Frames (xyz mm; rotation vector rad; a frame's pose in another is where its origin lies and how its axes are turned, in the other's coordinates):
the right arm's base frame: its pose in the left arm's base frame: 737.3 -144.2 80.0 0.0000 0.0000 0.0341
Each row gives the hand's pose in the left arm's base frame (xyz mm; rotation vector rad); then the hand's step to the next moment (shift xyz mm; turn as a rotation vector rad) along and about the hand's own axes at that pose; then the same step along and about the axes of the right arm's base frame.
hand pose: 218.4 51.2 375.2 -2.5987 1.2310 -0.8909
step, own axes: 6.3 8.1 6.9 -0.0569 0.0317 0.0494
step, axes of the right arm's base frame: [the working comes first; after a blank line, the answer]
step, axes of the left arm's base frame: 1.6 -10.9 -5.6 -0.0213 0.0150 -0.0775

1.2 -10.9 -5.6 -0.0208 0.0157 -0.0775
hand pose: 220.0 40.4 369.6 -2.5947 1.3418 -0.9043
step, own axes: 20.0 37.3 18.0 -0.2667 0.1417 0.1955
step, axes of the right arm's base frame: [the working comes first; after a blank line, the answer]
step, axes of the left arm's base frame: -8.3 -41.6 -17.8 -0.1143 0.0813 -0.3313

-9.7 -41.3 -17.8 -0.1115 0.0852 -0.3313
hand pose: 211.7 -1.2 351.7 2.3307 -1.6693 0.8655
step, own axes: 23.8 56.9 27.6 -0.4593 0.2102 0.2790
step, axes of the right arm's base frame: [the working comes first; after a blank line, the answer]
step, axes of the left arm's base frame: -36.3 -52.6 -21.9 -0.1873 0.1777 -0.5160

-38.1 -51.4 -21.9 -0.1812 0.1840 -0.5160
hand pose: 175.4 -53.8 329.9 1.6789 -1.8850 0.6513
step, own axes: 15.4 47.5 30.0 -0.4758 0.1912 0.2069
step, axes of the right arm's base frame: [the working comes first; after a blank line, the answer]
step, axes of the left arm's base frame: -50.6 -26.0 -12.4 -0.1620 0.2357 -0.4732

-51.5 -24.2 -12.4 -0.1539 0.2411 -0.4732
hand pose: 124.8 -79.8 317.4 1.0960 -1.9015 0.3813
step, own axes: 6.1 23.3 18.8 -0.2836 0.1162 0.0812
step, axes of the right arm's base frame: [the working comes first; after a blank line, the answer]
step, axes of the left arm's base frame: -30.4 -1.9 -2.0 -0.0756 0.1681 -0.2580

-30.5 -0.9 -2.0 -0.0699 0.1705 -0.2580
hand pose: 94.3 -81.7 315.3 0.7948 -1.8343 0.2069
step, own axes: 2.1 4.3 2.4 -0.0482 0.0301 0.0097
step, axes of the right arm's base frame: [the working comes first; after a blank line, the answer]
step, axes of the left arm's base frame: -4.9 1.2 1.8 -0.0160 0.0385 -0.0398

-4.8 1.4 1.8 -0.0147 0.0390 -0.0398
